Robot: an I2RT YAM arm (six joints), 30 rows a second.
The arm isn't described. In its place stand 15 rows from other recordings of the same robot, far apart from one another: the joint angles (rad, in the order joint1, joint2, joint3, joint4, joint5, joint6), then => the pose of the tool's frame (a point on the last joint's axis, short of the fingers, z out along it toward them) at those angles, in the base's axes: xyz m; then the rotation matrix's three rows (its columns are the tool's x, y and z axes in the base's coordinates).
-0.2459, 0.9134, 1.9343, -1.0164, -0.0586, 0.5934 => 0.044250 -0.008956 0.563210; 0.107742 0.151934 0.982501; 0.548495 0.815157 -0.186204; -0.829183 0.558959 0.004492
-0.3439, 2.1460, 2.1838, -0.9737, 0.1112, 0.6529 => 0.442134 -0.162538 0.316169; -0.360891 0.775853 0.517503; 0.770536 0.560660 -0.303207; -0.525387 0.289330 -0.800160
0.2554, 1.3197, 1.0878, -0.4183, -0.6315, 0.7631 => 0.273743 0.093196 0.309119; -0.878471 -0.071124 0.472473; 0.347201 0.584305 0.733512; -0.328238 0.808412 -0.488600
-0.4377, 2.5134, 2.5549, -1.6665, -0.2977, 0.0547 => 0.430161 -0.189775 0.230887; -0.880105 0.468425 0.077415; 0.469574 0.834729 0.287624; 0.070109 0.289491 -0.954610
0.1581, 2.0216, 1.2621, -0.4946, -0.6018, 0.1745 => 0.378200 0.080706 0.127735; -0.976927 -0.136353 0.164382; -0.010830 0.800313 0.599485; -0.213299 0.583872 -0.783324
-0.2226, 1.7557, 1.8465, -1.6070, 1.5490, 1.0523 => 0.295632 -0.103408 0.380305; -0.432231 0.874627 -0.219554; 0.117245 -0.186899 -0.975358; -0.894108 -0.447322 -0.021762
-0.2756, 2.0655, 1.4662, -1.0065, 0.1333, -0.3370 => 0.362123 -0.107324 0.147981; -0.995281 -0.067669 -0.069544; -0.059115 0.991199 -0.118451; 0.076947 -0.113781 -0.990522
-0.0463, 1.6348, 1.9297, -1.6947, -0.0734, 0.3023 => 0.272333 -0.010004 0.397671; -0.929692 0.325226 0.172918; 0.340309 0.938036 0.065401; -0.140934 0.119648 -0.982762
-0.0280, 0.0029, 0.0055, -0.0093, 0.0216, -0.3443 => 0.110366 -0.003860 0.174170; -0.023039 0.044409 0.998748; -0.336946 0.940218 -0.049579; -0.941242 -0.337666 -0.006698
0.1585, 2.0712, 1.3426, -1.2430, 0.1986, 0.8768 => 0.323931 0.044665 0.126502; -0.758916 0.551314 -0.346554; 0.641847 0.723124 -0.255195; 0.109909 -0.416106 -0.902649
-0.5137, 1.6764, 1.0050, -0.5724, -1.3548, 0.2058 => 0.281150 -0.118706 0.193294; -0.841694 0.004163 0.539939; 0.525193 0.238540 0.816867; -0.125397 0.971124 -0.202964
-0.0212, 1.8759, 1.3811, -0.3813, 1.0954, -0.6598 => 0.400450 -0.040150 0.232406; -0.961612 -0.013527 0.274078; -0.260219 0.361996 -0.895123; -0.087107 -0.932081 -0.351620
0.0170, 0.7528, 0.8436, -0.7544, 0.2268, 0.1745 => 0.151624 -0.005428 0.309016; -0.578641 0.265037 0.771317; 0.159356 0.964238 -0.211779; -0.799863 0.000370 -0.600183
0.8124, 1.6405, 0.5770, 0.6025, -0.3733, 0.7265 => 0.200903 0.230935 0.144201; -0.826911 -0.469960 0.308797; 0.026494 0.515966 0.856199; -0.561708 0.716182 -0.414207
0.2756, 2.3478, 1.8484, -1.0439, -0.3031, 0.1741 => 0.431938 0.133194 0.129144; -0.993714 -0.096949 -0.055974; -0.109210 0.949435 0.294357; 0.024607 0.298619 -0.954055
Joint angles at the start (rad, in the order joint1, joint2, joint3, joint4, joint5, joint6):
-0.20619, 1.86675, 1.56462, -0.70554, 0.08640, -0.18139
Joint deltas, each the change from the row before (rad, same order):
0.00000, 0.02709, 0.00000, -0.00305, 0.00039, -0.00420
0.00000, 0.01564, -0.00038, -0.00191, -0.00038, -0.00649
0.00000, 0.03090, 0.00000, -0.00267, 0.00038, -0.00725
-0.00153, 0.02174, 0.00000, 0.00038, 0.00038, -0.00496
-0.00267, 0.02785, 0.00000, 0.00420, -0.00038, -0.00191
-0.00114, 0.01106, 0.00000, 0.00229, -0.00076, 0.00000
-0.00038, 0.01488, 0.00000, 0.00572, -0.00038, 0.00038
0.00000, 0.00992, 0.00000, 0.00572, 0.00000, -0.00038
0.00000, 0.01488, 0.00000, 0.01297, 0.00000, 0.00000
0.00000, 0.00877, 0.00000, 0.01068, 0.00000, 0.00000
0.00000, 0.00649, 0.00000, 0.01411, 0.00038, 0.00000
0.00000, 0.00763, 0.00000, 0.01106, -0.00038, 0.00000
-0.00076, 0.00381, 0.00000, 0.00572, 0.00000, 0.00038
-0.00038, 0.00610, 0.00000, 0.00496, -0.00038, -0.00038
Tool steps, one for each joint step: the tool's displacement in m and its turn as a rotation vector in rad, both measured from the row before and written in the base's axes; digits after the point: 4 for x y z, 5 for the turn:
0.0034, -0.0007, -0.0107, 0.00379, 0.03037, 0.00337
0.0018, -0.0004, -0.0063, 0.00094, 0.01869, 0.00579
0.0034, -0.0007, -0.0123, 0.00330, 0.03425, 0.00616
0.0023, -0.0011, -0.0086, 0.00195, 0.02186, 0.00270
0.0029, -0.0018, -0.0109, 0.00447, 0.02340, -0.00079
0.0011, -0.0007, -0.0043, 0.00251, 0.00843, -0.00082
0.0018, -0.0005, -0.0058, 0.00241, 0.00882, -0.00057
0.0014, -0.0003, -0.0038, 0.00074, 0.00417, 0.00035
0.0024, -0.0005, -0.0055, 0.00040, 0.00187, 0.00000
0.0017, -0.0004, -0.0031, -0.00040, -0.00187, 0.00000
0.0018, -0.0004, -0.0020, -0.00194, -0.00738, -0.00015
0.0016, -0.0003, -0.0027, -0.00038, -0.00343, 0.00016
0.0007, -0.0005, -0.0013, -0.00026, -0.00193, -0.00110
0.0008, -0.0003, -0.0023, 0.00043, 0.00111, 0.00012

